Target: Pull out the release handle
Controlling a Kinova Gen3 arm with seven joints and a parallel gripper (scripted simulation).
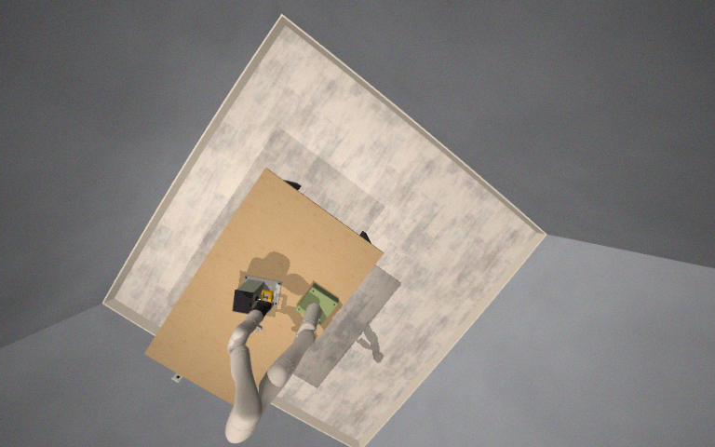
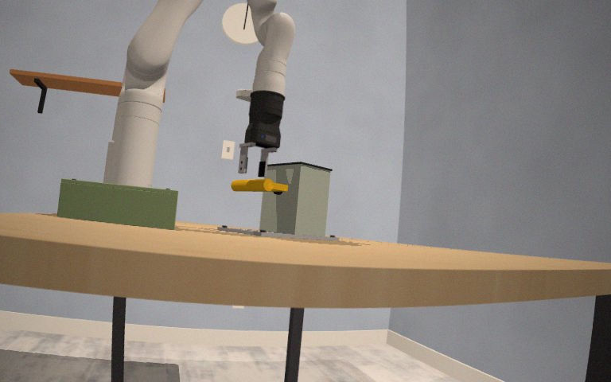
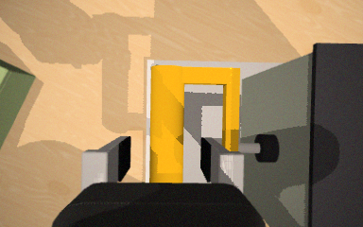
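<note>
The grey base plate is 14 cm below my hand, 8 cm ahead of it and 5 cm to the left of it.
</note>
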